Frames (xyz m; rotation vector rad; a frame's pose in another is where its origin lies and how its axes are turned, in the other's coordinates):
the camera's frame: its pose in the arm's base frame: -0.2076 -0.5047 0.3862 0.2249 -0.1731 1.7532
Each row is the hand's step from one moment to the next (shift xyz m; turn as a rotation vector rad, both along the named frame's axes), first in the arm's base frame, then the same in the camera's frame.
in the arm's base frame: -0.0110 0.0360 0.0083 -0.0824 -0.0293 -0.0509
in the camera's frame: 0.0383 0.0039 -0.0012 -0.0252 0.0861 -0.0468
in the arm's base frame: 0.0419 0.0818 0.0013 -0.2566 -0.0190 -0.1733
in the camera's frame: 0.0704 -0.0568 -0.0160 -0.0134 0.2540 -0.1775
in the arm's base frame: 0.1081 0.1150 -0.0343 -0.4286 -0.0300 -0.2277
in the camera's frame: 0.0811 -0.1285 -0.0549 -0.0055 0.4245 -0.2371
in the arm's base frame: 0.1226 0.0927 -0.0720 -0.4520 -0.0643 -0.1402
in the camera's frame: 0.0479 -0.1387 -0.0853 -0.0123 0.4548 -0.1454
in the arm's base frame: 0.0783 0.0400 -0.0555 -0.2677 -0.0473 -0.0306
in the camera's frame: 0.0100 -0.0850 -0.0591 -0.0031 0.2715 -0.0331
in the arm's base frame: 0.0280 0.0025 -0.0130 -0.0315 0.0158 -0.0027
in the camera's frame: -0.0060 -0.0281 -0.0117 0.0202 0.0278 -0.0081
